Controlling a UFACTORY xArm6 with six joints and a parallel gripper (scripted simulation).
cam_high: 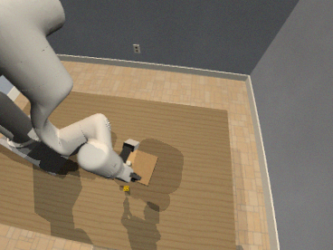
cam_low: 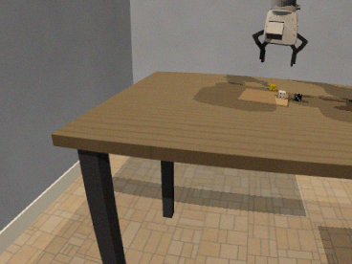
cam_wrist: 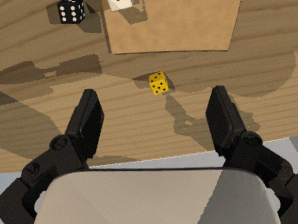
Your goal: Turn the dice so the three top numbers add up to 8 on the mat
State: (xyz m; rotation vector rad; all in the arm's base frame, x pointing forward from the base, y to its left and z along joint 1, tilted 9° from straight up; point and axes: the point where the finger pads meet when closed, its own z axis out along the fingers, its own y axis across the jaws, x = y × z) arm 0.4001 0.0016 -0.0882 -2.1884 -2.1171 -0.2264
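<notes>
Now: the yellow die 100 mm below my hand, 50 mm to the right of it and 10 mm ahead of it. Round my hand: black die: 100 mm below, 80 mm behind, 50 mm to the left; tan mat: 100 mm below, 60 mm to the left, 30 mm ahead; white die: 90 mm below, 60 mm to the left, 30 mm behind.
</notes>
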